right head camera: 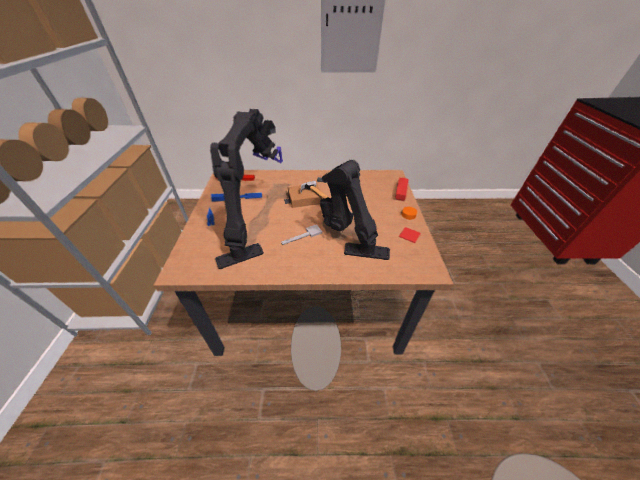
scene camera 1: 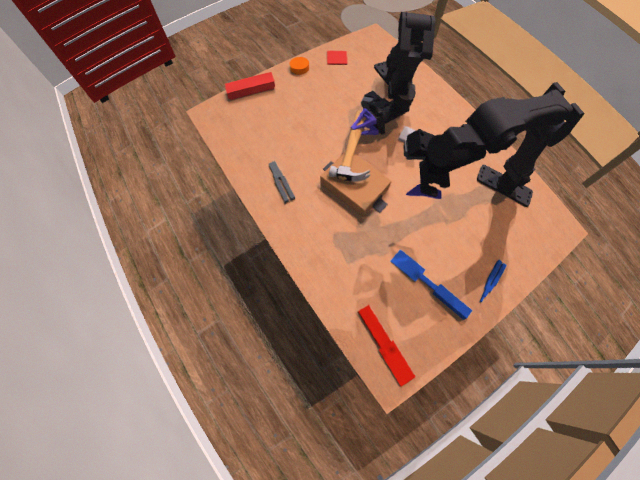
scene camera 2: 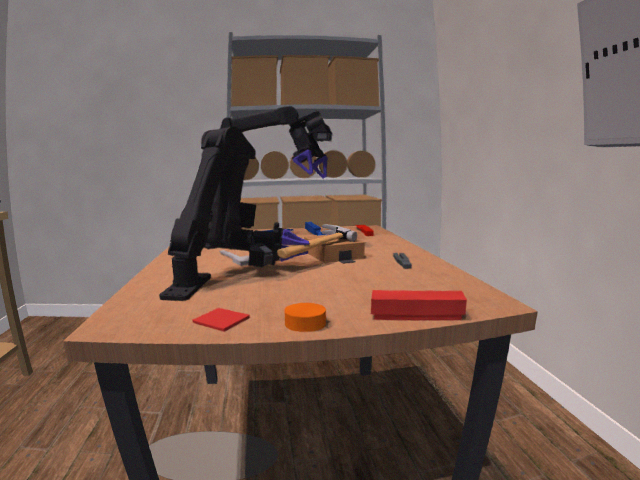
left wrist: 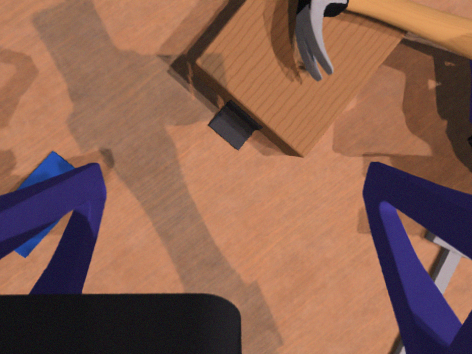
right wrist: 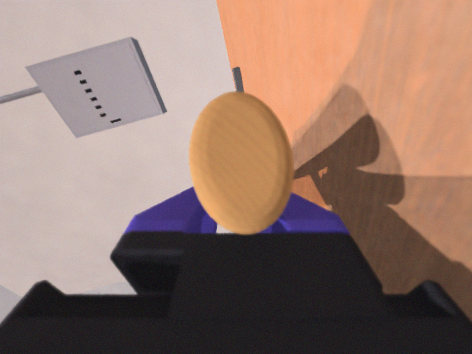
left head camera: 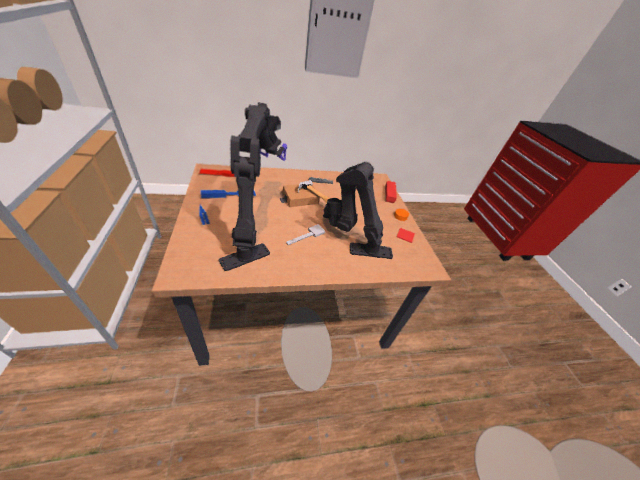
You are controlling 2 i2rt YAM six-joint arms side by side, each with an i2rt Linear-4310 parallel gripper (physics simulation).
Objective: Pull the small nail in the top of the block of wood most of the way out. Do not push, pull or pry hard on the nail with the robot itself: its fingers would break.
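Where they show: left gripper, fingertip midpoint: (right head camera: 274, 160) (scene camera 1: 407, 175) (scene camera 2: 318, 175) (left wrist: 234, 177) (left head camera: 276, 158); right gripper, fingertip midpoint: (scene camera 1: 352, 131) (scene camera 2: 308, 247); left arm's base at its link origin: (right head camera: 240, 256) (scene camera 1: 504, 186) (scene camera 2: 207, 244) (left head camera: 245, 257); right arm's base at its link origin: (right head camera: 366, 251) (scene camera 2: 187, 287) (left head camera: 370, 251).
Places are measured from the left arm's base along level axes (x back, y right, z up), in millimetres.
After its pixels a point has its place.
Observation:
The wood block (left head camera: 305, 199) @(x -195, y 427, z 40 mm) (scene camera 1: 369, 190) @(x -278, y 390, z 50 mm) (scene camera 2: 330, 252) @(x -195, y 514, z 29 mm) (left wrist: 320, 110) @(x -222, y 391, z 50 mm) lies on the table between black brackets. The claw hammer (left head camera: 318, 193) @(x -177, y 493, z 71 mm) (scene camera 1: 351, 149) @(x -189, y 494, z 73 mm) (scene camera 2: 320, 240) @(x -161, y 514, z 68 mm) (left wrist: 410, 16) @(x -195, y 491, z 73 mm) (right wrist: 240, 160) has its head over the block's top. In the left wrist view its claw tips are low at the block's surface and cover the nail; I cannot tell whether the nail sits in the slot. My right gripper (scene camera 1: 363, 122) (right wrist: 236, 177) @(x -113, y 527, z 56 mm) is shut on the hammer's handle near its end. My left gripper (left head camera: 274, 152) @(x -302, y 306, z 244 mm) (right head camera: 269, 155) @(x -302, y 306, z 244 mm) (scene camera 2: 317, 174) @(x -302, y 306, z 244 mm) (left wrist: 234, 177) @(x -302, y 306, z 244 mm) is open and empty, high above the table.
Grey pliers (scene camera 1: 280, 180) @(x -357, y 652, z 12 mm) lie beside the block. A blue tool (scene camera 1: 451, 301) @(x -459, y 44, z 32 mm), a red tool (scene camera 1: 395, 361) @(x -671, y 111, z 10 mm) and blue tweezers (scene camera 1: 492, 281) @(x -338, y -57, z 7 mm) lie at one side. A red box (scene camera 1: 250, 86) @(x -82, y 946, z 41 mm), an orange disc (scene camera 1: 299, 65) @(x 105, y 852, z 28 mm) and a red square (scene camera 1: 337, 57) @(x 237, y 758, z 6 mm) are opposite. A grey scraper (left head camera: 316, 230) @(x 9, y 358, z 13 mm) lies between the arms.

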